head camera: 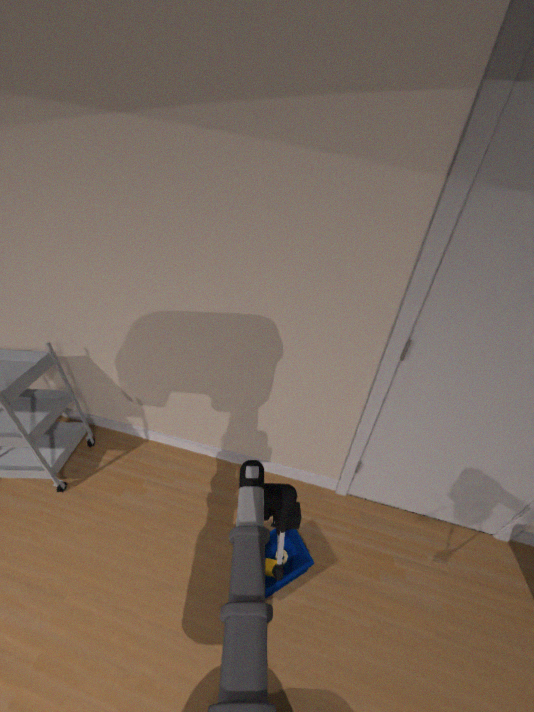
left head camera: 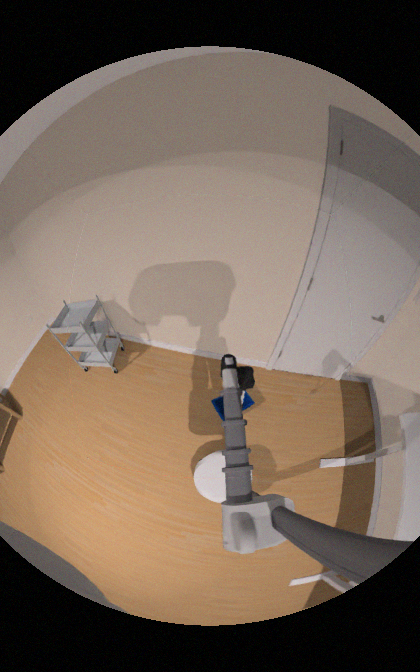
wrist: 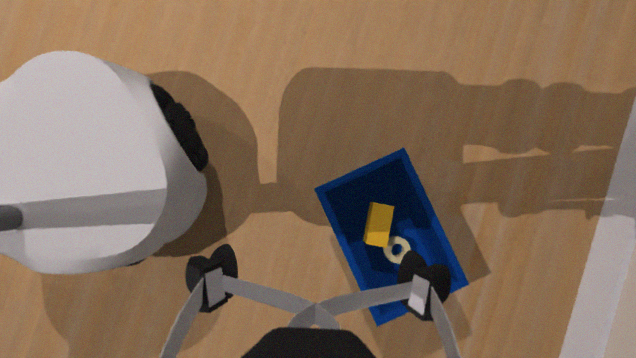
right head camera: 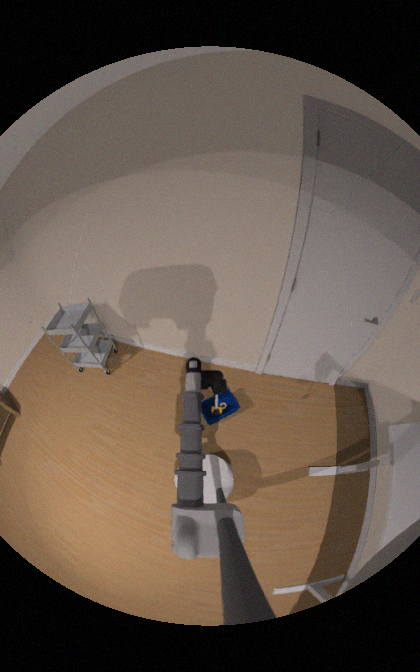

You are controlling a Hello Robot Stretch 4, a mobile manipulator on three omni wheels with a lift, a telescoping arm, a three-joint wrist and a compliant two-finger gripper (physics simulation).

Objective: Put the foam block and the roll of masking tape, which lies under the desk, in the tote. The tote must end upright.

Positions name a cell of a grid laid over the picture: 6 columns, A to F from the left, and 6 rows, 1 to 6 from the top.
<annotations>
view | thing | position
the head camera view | blue tote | D5
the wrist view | my gripper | C5
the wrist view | yellow foam block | D4
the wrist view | blue tote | D4
</annotations>
